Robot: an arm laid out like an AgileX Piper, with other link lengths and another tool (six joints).
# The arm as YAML. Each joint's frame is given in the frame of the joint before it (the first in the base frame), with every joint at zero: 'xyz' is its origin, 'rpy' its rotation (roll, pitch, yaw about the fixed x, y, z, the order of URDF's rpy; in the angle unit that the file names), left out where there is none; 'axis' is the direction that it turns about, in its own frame. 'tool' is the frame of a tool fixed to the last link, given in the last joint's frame.
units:
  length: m
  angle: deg
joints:
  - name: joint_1
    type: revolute
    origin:
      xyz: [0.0, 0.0, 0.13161]
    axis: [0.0, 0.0, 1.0]
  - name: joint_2
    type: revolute
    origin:
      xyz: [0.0, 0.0, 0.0]
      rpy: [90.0, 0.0, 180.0]
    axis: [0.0, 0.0, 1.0]
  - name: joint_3
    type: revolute
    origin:
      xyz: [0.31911, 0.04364, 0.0]
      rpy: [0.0, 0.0, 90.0]
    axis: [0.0, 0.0, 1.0]
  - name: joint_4
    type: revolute
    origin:
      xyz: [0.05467, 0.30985, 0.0]
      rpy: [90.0, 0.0, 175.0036]
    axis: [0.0, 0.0, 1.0]
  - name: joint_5
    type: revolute
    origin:
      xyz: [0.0, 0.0, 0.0]
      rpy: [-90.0, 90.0, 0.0]
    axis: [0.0, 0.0, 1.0]
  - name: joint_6
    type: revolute
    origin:
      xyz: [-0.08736, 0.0, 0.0]
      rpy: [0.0, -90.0, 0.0]
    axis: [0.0, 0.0, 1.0]
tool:
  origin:
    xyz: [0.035, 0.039, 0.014]
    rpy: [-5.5, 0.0, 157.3]
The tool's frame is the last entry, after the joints.
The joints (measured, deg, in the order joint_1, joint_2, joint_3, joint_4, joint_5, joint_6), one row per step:
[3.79 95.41 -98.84 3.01 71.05 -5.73]
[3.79 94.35 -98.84 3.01 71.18 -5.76]
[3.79 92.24 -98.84 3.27 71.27 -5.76]
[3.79 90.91 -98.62 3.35 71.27 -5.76]
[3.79 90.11 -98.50 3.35 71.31 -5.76]
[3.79 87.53 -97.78 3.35 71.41 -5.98]
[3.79 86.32 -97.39 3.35 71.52 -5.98]
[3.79 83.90 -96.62 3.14 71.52 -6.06]
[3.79 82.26 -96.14 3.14 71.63 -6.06]
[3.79 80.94 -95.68 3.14 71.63 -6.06]
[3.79 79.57 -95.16 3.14 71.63 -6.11]
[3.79 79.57 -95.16 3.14 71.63 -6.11]
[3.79 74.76 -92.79 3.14 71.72 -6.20]
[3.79 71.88 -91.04 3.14 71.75 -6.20]
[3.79 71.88 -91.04 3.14 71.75 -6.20]
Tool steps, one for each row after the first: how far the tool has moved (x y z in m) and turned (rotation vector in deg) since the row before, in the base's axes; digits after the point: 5 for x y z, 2 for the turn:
[-0.00608 -0.00038 0.00822 0.05 -0.93 0.03]
[-0.01235 -0.00044 0.01645 0.39 -2.00 0.05]
[-0.00789 -0.00041 0.00868 0.15 -1.10 0.02]
[-0.00487 -0.00032 0.00512 0.04 -0.64 0.00]
[-0.01594 -0.00091 0.01382 0.00 -1.78 0.19]
[-0.00759 -0.00050 0.00583 0.05 -0.71 0.01]
[-0.01518 -0.00126 0.01141 -0.14 -1.67 0.00]
[-0.01065 -0.00070 0.00760 0.07 -1.05 0.01]
[-0.00850 -0.00056 0.00556 0.06 -0.86 0.00]
[-0.00887 -0.00056 0.00527 0.03 -0.85 0.04]
[0.00000 0.00000 0.00000 0.00 0.00 0.00]
[-0.03079 -0.00198 0.01328 0.10 -2.35 0.07]
[-0.01796 -0.00119 0.00473 0.07 -1.10 0.00]
[0.00000 0.00000 0.00000 0.00 0.00 0.00]

